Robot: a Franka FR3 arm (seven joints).
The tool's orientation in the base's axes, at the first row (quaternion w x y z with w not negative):
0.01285, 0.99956, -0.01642, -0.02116
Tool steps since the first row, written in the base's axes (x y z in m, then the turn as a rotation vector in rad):
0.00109, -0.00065, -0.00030, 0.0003, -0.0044, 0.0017
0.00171, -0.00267, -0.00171, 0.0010, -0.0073, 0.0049
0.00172, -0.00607, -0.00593, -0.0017, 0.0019, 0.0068
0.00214, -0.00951, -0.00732, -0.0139, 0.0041, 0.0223
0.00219, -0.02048, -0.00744, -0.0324, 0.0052, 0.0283
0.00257, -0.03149, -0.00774, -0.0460, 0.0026, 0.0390
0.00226, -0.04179, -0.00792, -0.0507, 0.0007, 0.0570
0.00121, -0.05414, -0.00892, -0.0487, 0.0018, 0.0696
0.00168, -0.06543, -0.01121, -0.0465, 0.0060, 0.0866
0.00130, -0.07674, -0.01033, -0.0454, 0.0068, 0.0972
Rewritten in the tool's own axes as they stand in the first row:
0.00112, 0.00061, 0.00027, 0.0004, 0.0044, -0.0016
0.00187, 0.00257, 0.00170, 0.0010, 0.0074, -0.0048
0.00217, 0.00585, 0.00600, -0.0020, -0.0017, -0.0068
0.00276, 0.00924, 0.00746, -0.0150, -0.0031, -0.0218
0.00318, 0.02020, 0.00785, -0.0337, -0.0034, -0.0270
0.00394, 0.03118, 0.00841, -0.0477, -0.0001, -0.0371
0.00398, 0.04147, 0.00886, -0.0530, 0.0024, -0.0548
0.00339, 0.05382, 0.01021, -0.0516, 0.0016, -0.0675
0.00433, 0.06502, 0.01276, -0.0503, -0.0022, -0.0847
0.00429, 0.07636, 0.01218, -0.0496, -0.0028, -0.0953

